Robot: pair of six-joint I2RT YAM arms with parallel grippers.
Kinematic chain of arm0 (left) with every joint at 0, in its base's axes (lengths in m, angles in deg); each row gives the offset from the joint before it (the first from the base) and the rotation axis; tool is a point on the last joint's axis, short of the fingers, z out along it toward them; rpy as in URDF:
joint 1: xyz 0 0 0.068 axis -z
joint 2: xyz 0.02 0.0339 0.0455 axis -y
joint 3: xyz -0.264 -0.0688 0 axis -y
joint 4: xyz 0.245 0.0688 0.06 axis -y
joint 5: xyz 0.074 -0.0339 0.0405 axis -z
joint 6: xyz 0.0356 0 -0.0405 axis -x
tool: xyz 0 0 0 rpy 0 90 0
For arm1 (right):
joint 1: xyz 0 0 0.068 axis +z
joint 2: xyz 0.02 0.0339 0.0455 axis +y
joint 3: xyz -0.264 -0.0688 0 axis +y
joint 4: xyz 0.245 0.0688 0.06 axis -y
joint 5: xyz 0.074 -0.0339 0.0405 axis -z
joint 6: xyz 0.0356 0 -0.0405 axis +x
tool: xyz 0 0 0 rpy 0 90 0
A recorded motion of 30 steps. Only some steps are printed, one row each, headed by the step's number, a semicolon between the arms.
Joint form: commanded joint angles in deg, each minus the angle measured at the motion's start. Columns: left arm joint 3, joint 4, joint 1, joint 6, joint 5, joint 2; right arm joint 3, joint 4, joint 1, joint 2, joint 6, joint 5.
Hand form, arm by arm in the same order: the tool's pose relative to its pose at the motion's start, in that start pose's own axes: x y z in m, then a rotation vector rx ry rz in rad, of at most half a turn. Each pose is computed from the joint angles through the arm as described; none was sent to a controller.
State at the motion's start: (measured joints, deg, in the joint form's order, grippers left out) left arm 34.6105 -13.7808 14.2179 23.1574 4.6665 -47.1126; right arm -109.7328 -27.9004 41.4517 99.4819 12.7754 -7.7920
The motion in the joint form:
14: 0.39 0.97 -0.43 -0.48 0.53 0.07; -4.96 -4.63 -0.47 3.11 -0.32 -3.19
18: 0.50 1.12 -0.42 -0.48 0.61 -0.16; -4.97 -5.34 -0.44 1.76 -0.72 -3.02
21: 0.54 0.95 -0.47 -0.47 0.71 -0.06; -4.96 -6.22 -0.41 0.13 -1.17 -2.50
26: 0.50 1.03 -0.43 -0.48 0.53 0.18; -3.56 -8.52 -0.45 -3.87 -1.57 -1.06
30: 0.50 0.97 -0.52 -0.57 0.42 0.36; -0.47 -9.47 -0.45 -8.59 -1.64 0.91
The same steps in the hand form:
14: -0.0043 -0.0007 -0.0012 0.0121 -0.0222 0.0073; -0.0029 -0.0019 0.0080 -0.0364 0.0568 0.0050
18: -0.0048 -0.0010 -0.0006 0.0137 -0.0221 0.0074; -0.0073 0.0007 -0.0021 -0.0366 0.0452 -0.0041
21: -0.0049 -0.0009 -0.0010 0.0144 -0.0212 0.0069; -0.0122 0.0035 -0.0145 -0.0310 0.0309 -0.0144
26: -0.0051 -0.0011 -0.0018 0.0140 -0.0267 0.0077; -0.0166 0.0072 -0.0408 -0.0070 0.0204 -0.0222
30: -0.0054 -0.0009 -0.0025 0.0117 -0.0300 0.0088; -0.0165 0.0098 -0.0671 0.0243 0.0018 -0.0253

